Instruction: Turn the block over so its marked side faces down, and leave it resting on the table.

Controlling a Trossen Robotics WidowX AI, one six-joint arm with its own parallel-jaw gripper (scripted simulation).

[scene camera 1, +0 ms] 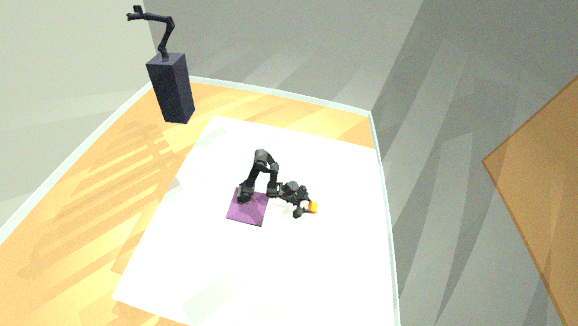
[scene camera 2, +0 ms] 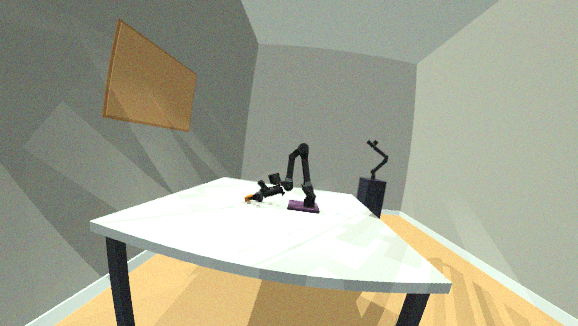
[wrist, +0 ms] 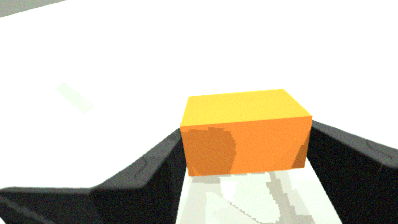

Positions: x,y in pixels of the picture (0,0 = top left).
Labels:
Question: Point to an orange block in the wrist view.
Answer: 243,132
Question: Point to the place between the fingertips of the gripper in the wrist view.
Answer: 242,130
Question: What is the gripper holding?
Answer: An orange block.

